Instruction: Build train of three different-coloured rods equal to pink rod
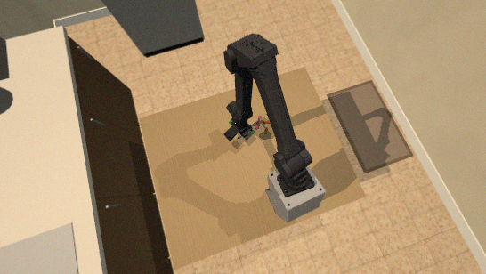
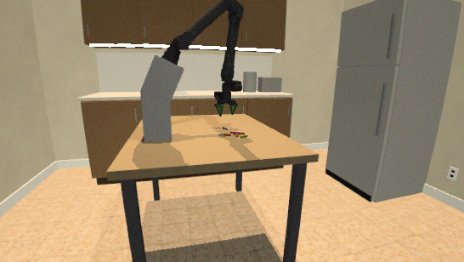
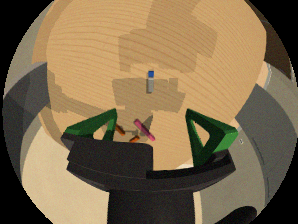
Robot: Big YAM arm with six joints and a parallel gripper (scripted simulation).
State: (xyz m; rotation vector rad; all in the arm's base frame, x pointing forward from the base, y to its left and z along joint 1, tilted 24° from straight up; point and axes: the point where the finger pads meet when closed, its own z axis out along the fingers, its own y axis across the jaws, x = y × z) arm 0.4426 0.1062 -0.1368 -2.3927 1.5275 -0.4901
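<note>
The lime rod is 60 mm ahead of my hand, 210 mm to the right of it and 100 mm below it. The rest, counted from my hand: grey rod (10 mm to the left, 100 mm below); then blue rod (10 mm behind, 30 mm to the left, 100 mm below); then pink rod (40 mm ahead, 120 mm to the right, 100 mm below).
</note>
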